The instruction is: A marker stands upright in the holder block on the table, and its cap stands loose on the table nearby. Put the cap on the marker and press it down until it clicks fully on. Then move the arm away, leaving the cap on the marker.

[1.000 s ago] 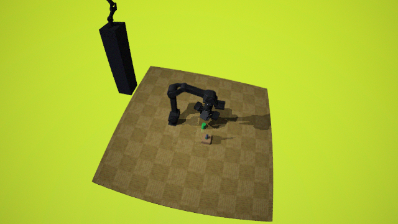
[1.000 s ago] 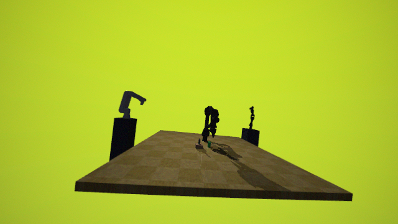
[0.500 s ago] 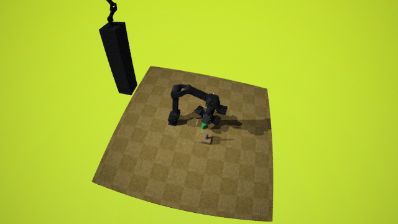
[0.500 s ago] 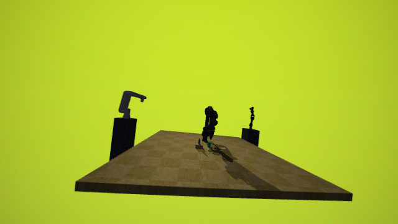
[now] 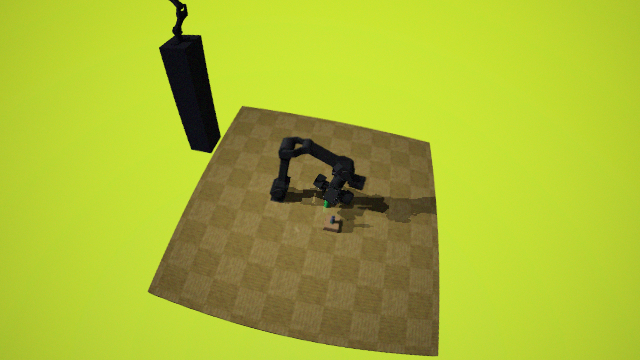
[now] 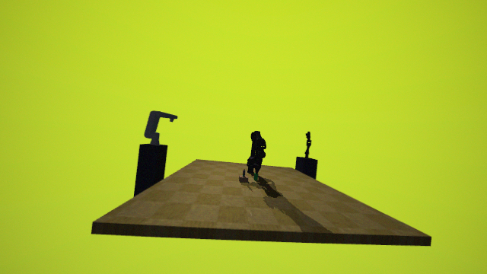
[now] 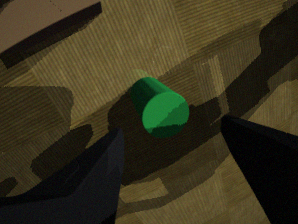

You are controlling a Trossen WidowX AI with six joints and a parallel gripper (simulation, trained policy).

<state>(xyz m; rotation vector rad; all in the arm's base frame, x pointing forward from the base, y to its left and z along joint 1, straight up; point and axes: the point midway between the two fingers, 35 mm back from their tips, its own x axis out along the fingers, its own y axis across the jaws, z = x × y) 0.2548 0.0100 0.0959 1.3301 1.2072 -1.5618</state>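
My gripper tip is 40 mm above the green cap. From my gripper tip the other things lie so: holder block: 40 mm ahead, 110 mm to the right, 50 mm below.
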